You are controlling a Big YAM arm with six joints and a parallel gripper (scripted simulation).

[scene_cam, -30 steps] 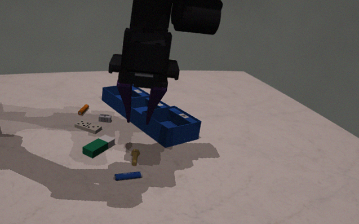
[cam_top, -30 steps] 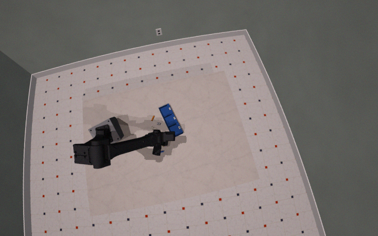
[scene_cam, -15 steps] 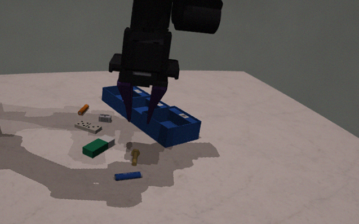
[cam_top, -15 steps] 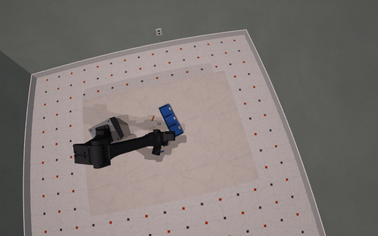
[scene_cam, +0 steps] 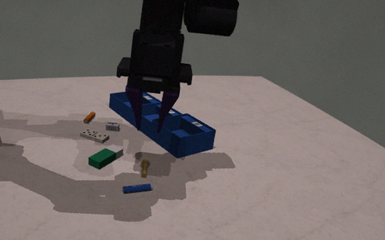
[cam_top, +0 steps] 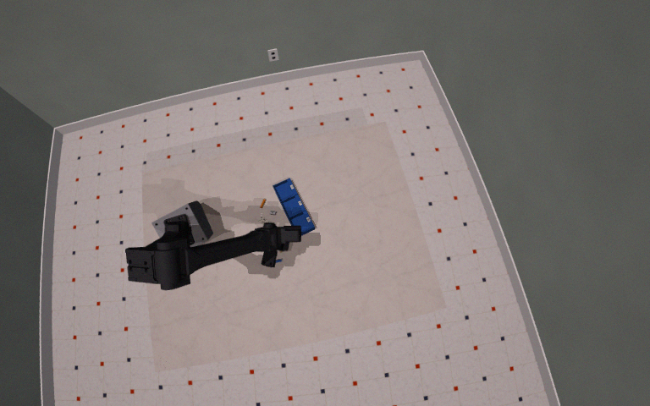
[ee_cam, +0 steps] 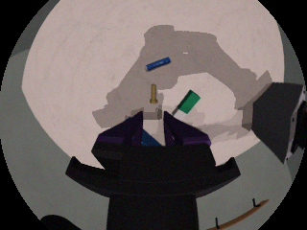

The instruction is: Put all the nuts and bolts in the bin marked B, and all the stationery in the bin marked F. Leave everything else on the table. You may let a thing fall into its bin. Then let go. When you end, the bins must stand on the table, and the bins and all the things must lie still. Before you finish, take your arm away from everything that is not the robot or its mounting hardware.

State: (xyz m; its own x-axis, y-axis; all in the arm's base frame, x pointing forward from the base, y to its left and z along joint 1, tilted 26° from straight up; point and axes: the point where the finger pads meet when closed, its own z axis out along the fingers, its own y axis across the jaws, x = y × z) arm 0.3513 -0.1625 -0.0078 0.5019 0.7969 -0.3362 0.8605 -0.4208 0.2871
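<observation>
Right now the brass bolt is 1 cm to the left of my hand and 8 cm below it. From my hand the other things lie so: white domino 4 cm behind, 14 cm to the left, 8 cm below; then green block 4 cm behind, 6 cm to the left, 8 cm below; then blue cylinder 3 cm behind, 5 cm to the right, 8 cm below.
</observation>
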